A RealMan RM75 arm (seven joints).
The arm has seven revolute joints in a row. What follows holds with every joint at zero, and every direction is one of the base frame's. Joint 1 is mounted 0.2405 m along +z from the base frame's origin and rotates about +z. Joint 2 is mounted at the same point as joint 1 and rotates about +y. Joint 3 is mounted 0.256 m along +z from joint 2 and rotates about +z. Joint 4 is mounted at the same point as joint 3 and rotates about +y. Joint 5 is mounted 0.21 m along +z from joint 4 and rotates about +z. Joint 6 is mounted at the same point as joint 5 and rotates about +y. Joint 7 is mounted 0.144 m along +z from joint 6 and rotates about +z. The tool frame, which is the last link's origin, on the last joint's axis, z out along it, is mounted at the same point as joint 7; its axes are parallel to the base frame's.
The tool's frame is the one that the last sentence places.
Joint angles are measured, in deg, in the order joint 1, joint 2, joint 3, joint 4, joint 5, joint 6, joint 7. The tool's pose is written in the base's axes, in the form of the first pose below.
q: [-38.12 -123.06 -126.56 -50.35 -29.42 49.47 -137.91]
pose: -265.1 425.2 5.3 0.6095 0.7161 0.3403 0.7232 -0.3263 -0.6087
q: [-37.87 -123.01 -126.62 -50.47 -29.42 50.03 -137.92]
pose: -266.8 423.4 5.4 0.6046 0.7218 0.3368 0.7263 -0.3260 -0.6052
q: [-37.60 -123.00 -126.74 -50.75 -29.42 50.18 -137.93]
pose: -268.2 422.6 6.6 0.6020 0.7229 0.3391 0.7277 -0.3220 -0.6055
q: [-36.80 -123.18 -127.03 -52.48 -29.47 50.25 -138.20]
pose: -268.6 422.3 12.7 0.6010 0.7147 0.3576 0.7294 -0.3077 -0.6110
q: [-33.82 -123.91 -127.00 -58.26 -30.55 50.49 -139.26]
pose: -268.1 418.7 29.3 0.5968 0.6854 0.4172 0.7392 -0.2674 -0.6181
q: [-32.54 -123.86 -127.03 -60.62 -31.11 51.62 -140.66]
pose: -268.9 415.4 37.2 0.5788 0.6846 0.4430 0.7548 -0.2443 -0.6087
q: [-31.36 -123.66 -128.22 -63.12 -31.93 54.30 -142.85]
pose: -271.2 410.1 47.4 0.5341 0.6958 0.4801 0.7895 -0.2076 -0.5775
